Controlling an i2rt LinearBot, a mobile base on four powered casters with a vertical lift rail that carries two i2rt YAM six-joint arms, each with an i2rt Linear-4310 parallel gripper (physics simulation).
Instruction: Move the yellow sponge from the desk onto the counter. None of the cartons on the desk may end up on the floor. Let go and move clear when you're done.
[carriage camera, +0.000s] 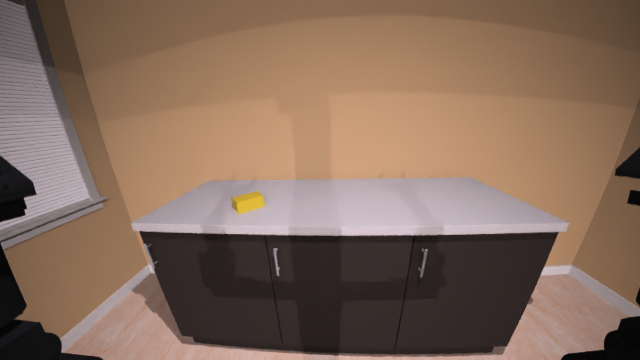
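Observation:
The yellow sponge (248, 202) lies flat on the white top of the counter (350, 230), left of its middle and back from the front edge. Neither gripper touches it. Black parts of my left arm and gripper show at the left edge of the view, well apart from the sponge. Black parts of my right arm and gripper show at the right edge. Both grippers are open and empty, largely cut off by the picture's edges. The desk and the cartons do not show in this view.
The counter has dark cabinet doors (375, 320) with metal handles (276, 262) (423, 263). A tan wall (400, 135) stands behind it. A window with blinds (37, 120) is at the left. Pale wood floor (555, 310) shows beside the cabinet.

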